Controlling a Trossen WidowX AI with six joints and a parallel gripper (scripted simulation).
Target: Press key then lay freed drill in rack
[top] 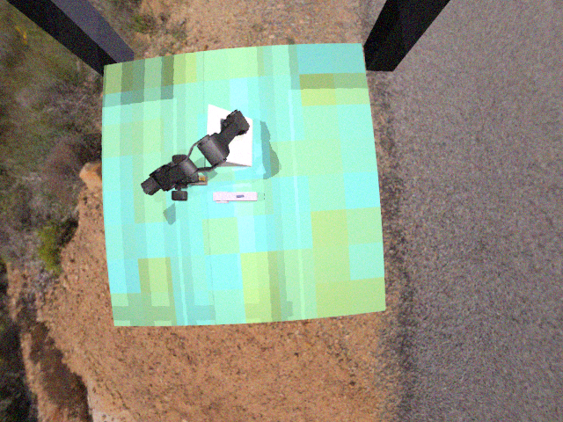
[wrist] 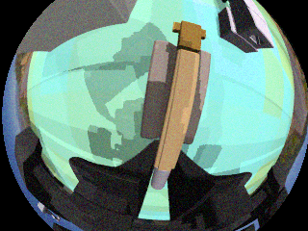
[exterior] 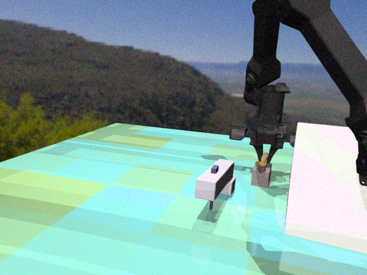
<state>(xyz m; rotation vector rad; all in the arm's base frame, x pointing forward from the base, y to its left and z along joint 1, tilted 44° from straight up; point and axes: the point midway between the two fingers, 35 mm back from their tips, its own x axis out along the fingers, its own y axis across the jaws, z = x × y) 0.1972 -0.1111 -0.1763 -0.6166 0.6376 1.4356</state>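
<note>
The drill lies 40 mm to the left of my gripper tip and 40 mm above it. From my gripper tip the other things lie so: dark key (250 mm to the left, 80 mm ahead, 30 mm above); then block (210 mm to the left, 80 mm ahead, 30 mm above); then brown notched rack (50 mm to the left).
</note>
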